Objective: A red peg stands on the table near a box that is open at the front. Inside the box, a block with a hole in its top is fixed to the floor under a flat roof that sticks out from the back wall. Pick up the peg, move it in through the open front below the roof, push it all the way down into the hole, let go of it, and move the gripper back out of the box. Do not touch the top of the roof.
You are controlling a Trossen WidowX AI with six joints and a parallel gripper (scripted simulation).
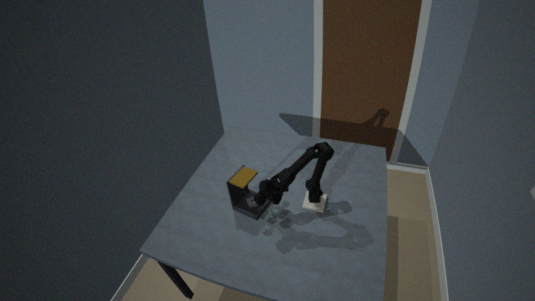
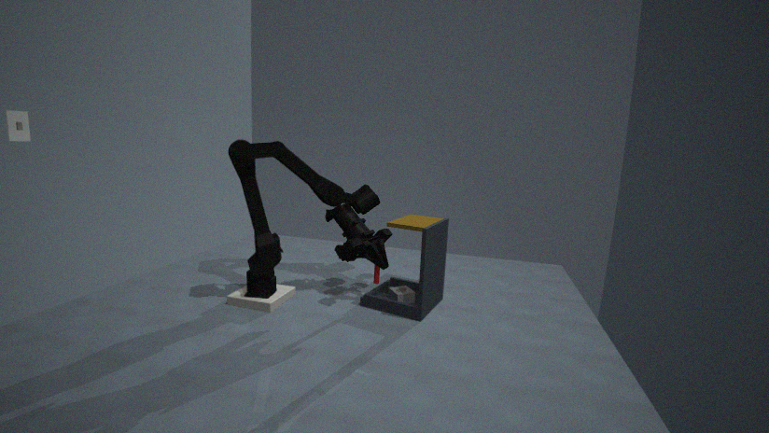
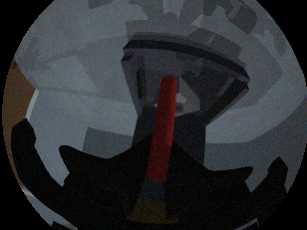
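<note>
The dark back wall lies 12 cm ahead of my gripper tip, 2 cm to the right of it and 2 cm above it. From my gripper tip the other things lie so: red peg 2 cm behind, 1 cm to the left, 1 cm below; then yellow roof 7 cm ahead, 13 cm above.
</note>
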